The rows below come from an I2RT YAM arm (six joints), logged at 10 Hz.
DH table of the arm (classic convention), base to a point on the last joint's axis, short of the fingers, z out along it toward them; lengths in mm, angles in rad. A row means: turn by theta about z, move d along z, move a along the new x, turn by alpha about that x. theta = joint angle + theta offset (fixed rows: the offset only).
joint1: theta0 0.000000; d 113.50; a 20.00; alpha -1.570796
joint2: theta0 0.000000; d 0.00; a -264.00; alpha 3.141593
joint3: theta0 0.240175; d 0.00; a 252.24; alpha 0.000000
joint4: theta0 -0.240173; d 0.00; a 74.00; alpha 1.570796
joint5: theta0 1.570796; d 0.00; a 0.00; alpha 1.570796
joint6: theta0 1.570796; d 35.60; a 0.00; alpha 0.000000
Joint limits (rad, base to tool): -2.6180..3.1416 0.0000..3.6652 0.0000..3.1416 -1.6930..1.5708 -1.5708..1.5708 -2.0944..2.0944
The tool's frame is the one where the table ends.
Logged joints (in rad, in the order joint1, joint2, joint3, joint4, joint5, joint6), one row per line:
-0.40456 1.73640 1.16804 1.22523 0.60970 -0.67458
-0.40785 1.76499 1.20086 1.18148 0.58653 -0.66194
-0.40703 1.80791 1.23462 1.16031 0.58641 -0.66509
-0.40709 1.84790 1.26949 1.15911 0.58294 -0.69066
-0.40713 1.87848 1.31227 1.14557 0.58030 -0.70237
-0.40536 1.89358 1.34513 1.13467 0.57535 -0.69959
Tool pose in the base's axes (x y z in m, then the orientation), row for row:
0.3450 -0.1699 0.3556 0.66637 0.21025 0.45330 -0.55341
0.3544 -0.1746 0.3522 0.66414 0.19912 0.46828 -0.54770
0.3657 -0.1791 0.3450 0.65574 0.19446 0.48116 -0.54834
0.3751 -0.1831 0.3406 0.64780 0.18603 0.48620 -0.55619
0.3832 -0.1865 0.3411 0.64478 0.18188 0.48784 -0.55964
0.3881 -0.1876 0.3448 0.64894 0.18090 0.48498 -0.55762
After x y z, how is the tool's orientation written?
As a quaternion, w x y z.
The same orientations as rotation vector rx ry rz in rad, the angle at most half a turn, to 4 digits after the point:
0.4746 1.0231 -1.2491
0.4498 1.0579 -1.2373
0.4408 1.0906 -1.2429
0.4230 1.1055 -1.2647
0.4141 1.1106 -1.2740
0.4111 1.1022 -1.2673

